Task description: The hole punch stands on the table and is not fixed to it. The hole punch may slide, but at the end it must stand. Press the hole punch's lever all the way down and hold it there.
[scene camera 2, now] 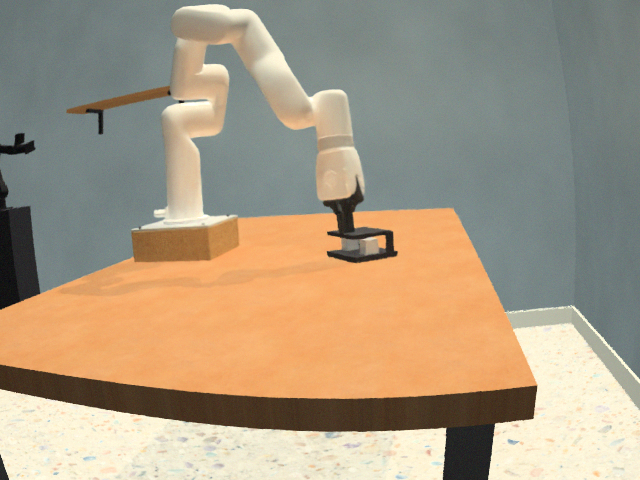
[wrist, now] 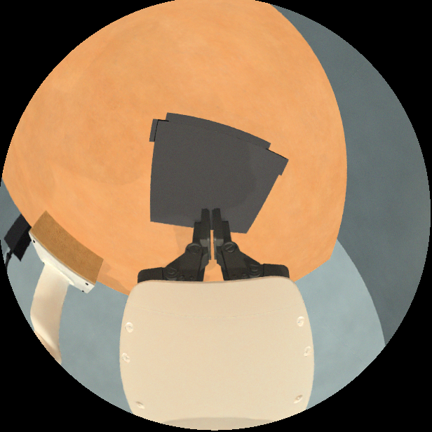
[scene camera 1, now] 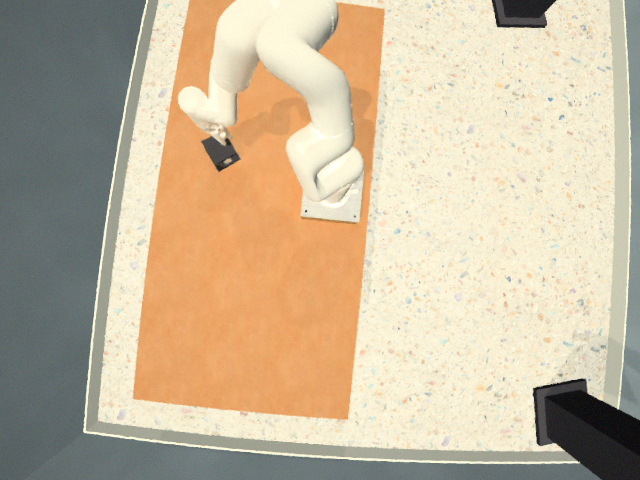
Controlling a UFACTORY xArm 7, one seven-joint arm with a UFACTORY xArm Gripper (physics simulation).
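Places are measured from the arm's base along level axes (x right, y down, z ahead), in metres.
Where they show: gripper, fingertip midpoint: point(scene camera 2: 346, 232) point(scene camera 1: 225, 141); arm's base at its link origin: point(scene camera 2: 186, 221).
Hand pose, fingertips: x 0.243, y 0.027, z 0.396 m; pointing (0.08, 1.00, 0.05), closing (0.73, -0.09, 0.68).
Observation:
Each offset is from my fingertips to the top centre of the thing. Level surfaces: height alone.
The dark hole punch @[dx -0.023, dy +0.000, dz +0.031 m] point(scene camera 1: 219, 151) point(scene camera 2: 390, 241) stands upright on the table, with pale blocks between its base and its lever. The lever @[dx -0.021, dy +0.000, dz +0.027 m] point(scene camera 2: 362, 231) point(wrist: 210, 170) is a flat dark plate on top; in scene camera 2 it lies about level, with a gap between it and the base. My gripper point(scene camera 2: 347, 230) point(wrist: 211, 219) is shut and empty, pointing down. Its fingertips are over the lever's free end, near the edge opposite the hinge post, and appear to touch its top face. In scene camera 1 the arm partly hides the fingers.
The orange table @[dy +0.056 m] point(scene camera 1: 248, 310) point(scene camera 2: 268, 335) point(wrist: 100, 100) carries the arm's base block point(scene camera 1: 330, 212) point(scene camera 2: 170, 245) point(wrist: 70, 245), off to the side of the hole punch. A table edge runs behind the punch. A wall shelf point(scene camera 2: 124, 99) and a dark stand point(scene camera 2: 18, 248) are beyond the table.

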